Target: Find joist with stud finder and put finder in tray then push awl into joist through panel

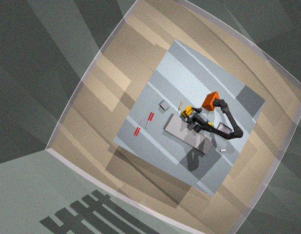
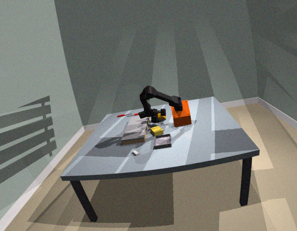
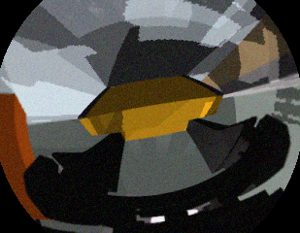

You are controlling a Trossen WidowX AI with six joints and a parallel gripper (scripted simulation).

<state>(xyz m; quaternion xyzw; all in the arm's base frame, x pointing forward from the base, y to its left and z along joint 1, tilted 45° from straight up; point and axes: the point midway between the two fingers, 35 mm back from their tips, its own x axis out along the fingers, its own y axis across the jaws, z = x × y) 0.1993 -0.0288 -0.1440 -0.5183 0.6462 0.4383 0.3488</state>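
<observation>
Right now my gripper tip is 1 cm short of the yellow stud finder and 1 cm above it. From my gripper tip the other things lie so: square window (3 cm ahead, 1 cm to the right); then awl (7 cm to the right, 6 cm below, 2 cm ahead); then grey block (21 cm to the right, 9 cm ahead, 4 cm below).
</observation>
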